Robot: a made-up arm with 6 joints. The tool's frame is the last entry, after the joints.
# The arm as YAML. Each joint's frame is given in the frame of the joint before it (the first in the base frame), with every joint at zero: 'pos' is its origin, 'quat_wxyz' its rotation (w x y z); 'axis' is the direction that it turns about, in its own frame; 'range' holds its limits. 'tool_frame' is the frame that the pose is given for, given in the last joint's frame.
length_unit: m
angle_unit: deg
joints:
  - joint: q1
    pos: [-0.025, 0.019, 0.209]
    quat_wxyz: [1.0, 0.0, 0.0, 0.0]
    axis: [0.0, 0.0, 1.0]
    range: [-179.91, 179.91]
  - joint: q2
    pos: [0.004, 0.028, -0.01]
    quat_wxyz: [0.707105, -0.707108, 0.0, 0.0]
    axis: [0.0, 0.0, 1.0]
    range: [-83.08, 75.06]
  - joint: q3
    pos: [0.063, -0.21, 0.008]
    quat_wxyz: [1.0, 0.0, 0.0, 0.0]
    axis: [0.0, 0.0, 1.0]
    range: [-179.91, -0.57]
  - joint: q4
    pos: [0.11, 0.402, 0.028]
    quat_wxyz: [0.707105, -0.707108, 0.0, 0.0]
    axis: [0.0, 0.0, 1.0]
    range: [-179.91, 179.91]
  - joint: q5
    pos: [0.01, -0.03, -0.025]
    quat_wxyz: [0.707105, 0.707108, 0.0, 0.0]
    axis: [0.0, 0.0, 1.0]
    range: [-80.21, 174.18]
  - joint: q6
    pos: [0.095, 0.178, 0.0]
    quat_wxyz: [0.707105, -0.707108, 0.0, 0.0]
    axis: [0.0, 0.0, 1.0]
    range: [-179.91, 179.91]
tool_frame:
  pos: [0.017, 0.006, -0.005]
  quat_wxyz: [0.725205, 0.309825, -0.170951, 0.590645]
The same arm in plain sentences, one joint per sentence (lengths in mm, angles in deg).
The arm has six revolute joints in a row. What follows holds with every joint at zero, and every direction is one of the base frame's.
The first joint lies 25.0 mm along -x and 19.0 mm along +y and 209.0 mm along +z from the base frame's origin and turns about +z, from -179.91 to 179.91 deg.
The second joint lies 4.0 mm along +x and 28.0 mm along +y and 10.0 mm along -z from the first joint and turns about +y, from -83.08 to 75.06 deg.
The third joint lies 63.0 mm along +x and 8.0 mm along +y and 210.0 mm along +z from the second joint and turns about +y, from -179.91 to -0.57 deg.
The fourth joint lies 110.0 mm along +x and 28.0 mm along +y and 402.0 mm along -z from the third joint and turns about -z, from -179.91 to 179.91 deg.
The fifth joint lies 10.0 mm along +x and 30.0 mm along +y and 25.0 mm along +z from the fourth joint and turns about +y, from -80.21 to 174.18 deg.
The sixth joint lies 95.0 mm along +x and 178.0 mm along -z from the fifth joint and turns about -z, from -179.91 to 179.91 deg.
The tool frame, which is the frame that the pose is given for, lies 17.0 mm along +x and 6.0 mm along -y and 5.0 mm along +z from the sixth joint; its axes are the base frame's turned by roll -161.73, pitch 37.87 and yaw -72.01 deg (as in URDF: about the fixed x, then y, then z).

